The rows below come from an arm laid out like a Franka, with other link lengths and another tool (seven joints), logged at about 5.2 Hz.
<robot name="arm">
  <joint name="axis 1" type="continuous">
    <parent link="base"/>
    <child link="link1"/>
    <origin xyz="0 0 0.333" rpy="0 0 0"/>
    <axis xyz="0 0 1"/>
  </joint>
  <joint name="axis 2" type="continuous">
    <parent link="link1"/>
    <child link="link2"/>
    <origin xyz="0 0 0" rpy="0 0 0"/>
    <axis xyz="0 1 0"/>
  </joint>
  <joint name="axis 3" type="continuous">
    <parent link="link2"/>
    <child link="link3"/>
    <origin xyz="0 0 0.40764" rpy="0 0 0"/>
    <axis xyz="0 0 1"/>
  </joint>
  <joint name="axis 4" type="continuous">
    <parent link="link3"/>
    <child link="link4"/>
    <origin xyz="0.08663 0 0" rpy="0 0 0"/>
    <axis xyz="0 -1 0"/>
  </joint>
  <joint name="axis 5" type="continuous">
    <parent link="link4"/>
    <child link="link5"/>
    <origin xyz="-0.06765 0 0.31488" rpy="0 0 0"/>
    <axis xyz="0 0 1"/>
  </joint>
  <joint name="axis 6" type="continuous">
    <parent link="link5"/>
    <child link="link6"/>
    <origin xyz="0 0 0" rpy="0 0 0"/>
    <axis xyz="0 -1 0"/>
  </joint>
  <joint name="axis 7" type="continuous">
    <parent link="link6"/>
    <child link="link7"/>
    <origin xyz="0.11 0 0" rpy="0 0 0"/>
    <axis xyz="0 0 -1"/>
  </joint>
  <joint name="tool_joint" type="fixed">
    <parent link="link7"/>
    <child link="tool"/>
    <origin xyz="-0.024 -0.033 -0.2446" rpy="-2.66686 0 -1.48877"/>
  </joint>
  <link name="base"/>
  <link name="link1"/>
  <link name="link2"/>
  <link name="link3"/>
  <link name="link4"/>
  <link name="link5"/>
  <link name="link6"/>
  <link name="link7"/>
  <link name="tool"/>
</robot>
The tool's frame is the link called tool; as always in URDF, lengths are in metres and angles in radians. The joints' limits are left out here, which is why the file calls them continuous.
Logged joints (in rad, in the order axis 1, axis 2, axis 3, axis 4, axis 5, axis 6, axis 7), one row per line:
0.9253 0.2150 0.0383 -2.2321 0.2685 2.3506 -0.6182
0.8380 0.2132 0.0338 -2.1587 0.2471 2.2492 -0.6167
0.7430 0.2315 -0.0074 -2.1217 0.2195 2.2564 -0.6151
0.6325 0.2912 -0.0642 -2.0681 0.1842 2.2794 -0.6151
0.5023 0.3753 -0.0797 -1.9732 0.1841 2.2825 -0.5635
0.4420 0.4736 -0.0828 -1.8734 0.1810 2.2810 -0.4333
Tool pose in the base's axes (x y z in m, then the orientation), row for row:
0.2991 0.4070 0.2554 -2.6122 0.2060 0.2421
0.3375 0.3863 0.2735 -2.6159 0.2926 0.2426
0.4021 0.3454 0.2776 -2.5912 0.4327 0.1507
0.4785 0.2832 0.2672 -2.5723 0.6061 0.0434
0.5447 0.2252 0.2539 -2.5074 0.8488 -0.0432
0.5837 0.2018 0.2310 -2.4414 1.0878 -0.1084
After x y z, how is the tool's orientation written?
As a rotation vector, in radians.
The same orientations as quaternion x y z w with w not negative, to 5 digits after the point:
-0.96056 0.07575 0.08903 0.25230
-0.95906 0.10728 0.08894 0.24654
-0.95286 0.15912 0.05542 0.25234
-0.94314 0.22223 0.01591 0.24667
-0.91832 0.31087 -0.01582 0.24453
-0.88795 0.39564 -0.03943 0.23120

